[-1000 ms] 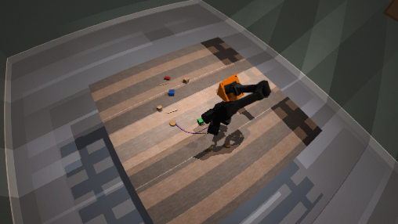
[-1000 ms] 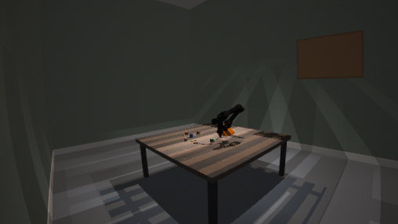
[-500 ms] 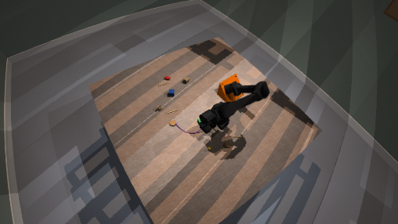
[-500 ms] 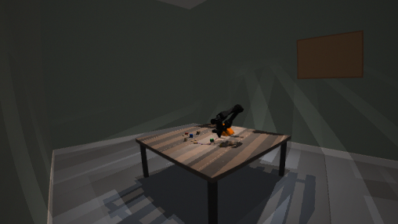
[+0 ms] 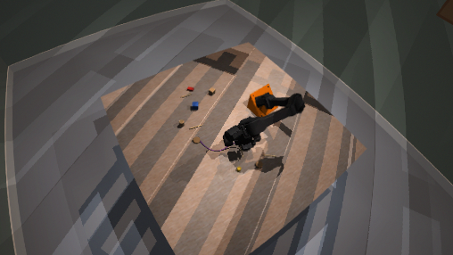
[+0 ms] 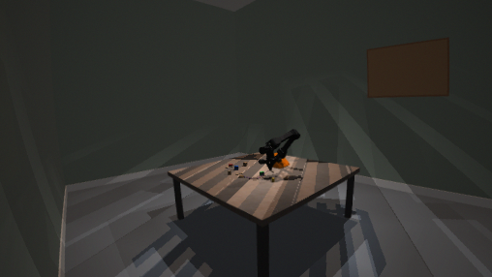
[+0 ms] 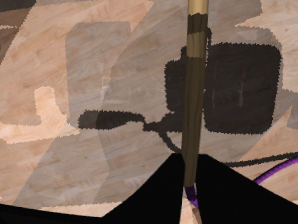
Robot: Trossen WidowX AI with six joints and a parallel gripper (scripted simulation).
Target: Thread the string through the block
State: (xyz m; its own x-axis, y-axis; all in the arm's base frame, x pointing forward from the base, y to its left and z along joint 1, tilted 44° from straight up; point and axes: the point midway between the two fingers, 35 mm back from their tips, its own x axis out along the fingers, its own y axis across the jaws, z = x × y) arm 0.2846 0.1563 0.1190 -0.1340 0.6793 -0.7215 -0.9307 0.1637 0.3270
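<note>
Now: the green wooden block 10 mm ahead of my gripper tip, 100 mm to the right of it and 40 mm below it. The rest, counted from my gripper tip: thin wooden stick: 10 mm ahead, 10 mm to the left; then round wooden button: 170 mm ahead, 180 mm to the right, 50 mm below; then cylinder: 190 mm ahead, 320 mm to the right, 40 mm below.
</note>
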